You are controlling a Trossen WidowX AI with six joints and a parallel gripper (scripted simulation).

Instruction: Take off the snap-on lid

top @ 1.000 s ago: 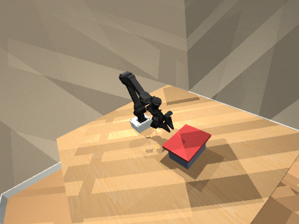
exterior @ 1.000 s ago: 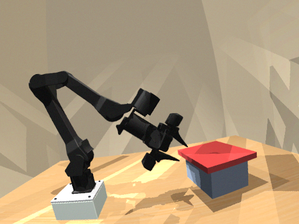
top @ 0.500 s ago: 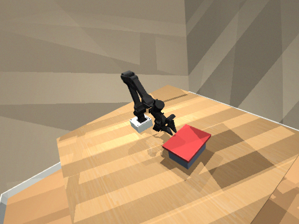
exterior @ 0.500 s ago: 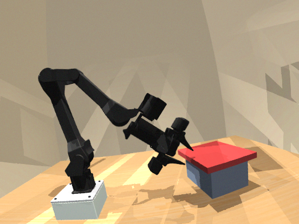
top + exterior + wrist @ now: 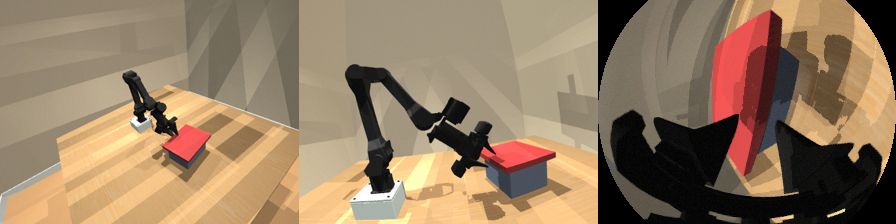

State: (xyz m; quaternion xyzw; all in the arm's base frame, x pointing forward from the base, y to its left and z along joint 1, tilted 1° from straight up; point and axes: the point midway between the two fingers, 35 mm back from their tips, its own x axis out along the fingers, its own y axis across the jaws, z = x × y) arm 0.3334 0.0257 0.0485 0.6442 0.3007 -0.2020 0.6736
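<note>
Now: gripper tip 8 cm short of the red lid, 1 cm to the right of it and 1 cm below it. Round my gripper tip: storage box (8 cm ahead, 4 cm below, 1 cm to the left).
</note>
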